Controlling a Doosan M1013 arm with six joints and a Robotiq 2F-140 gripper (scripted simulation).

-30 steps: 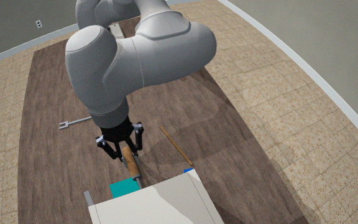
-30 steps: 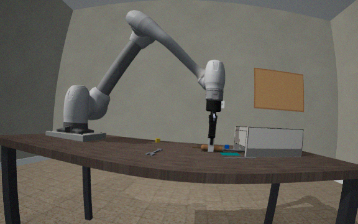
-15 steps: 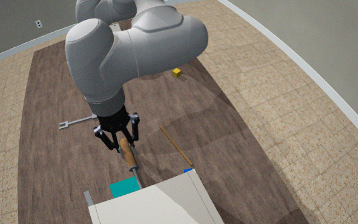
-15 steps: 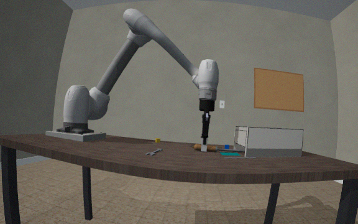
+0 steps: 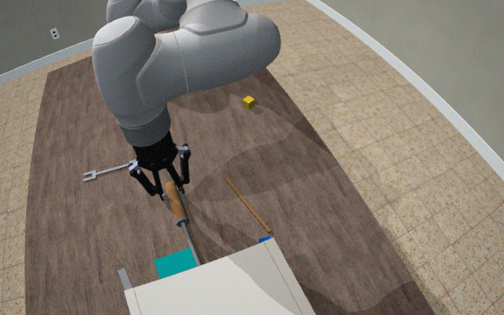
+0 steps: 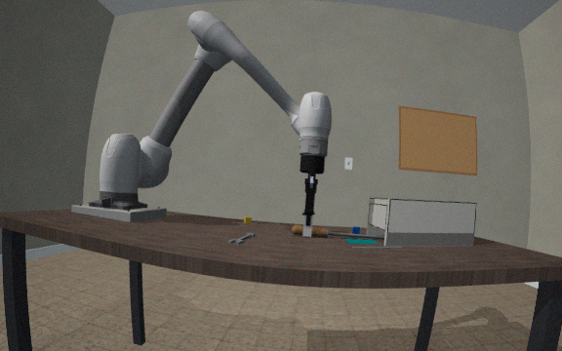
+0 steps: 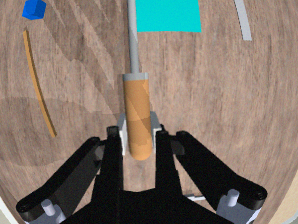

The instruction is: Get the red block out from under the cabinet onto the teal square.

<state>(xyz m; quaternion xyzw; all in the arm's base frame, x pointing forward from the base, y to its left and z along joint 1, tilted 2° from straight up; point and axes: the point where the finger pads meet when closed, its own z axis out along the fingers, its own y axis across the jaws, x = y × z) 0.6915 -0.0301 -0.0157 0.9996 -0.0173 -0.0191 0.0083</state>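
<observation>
The hook tool is 13 cm ahead of my hand, 4 cm to the right of it and 2 cm below it. From my hand the other things lie so: teal square 16 cm ahead, 5 cm to the right, 4 cm below; then grey wrench 18 cm behind, 15 cm to the right, 3 cm below; then thin wooden stick 7 cm ahead, 15 cm to the left, 3 cm below.
</observation>
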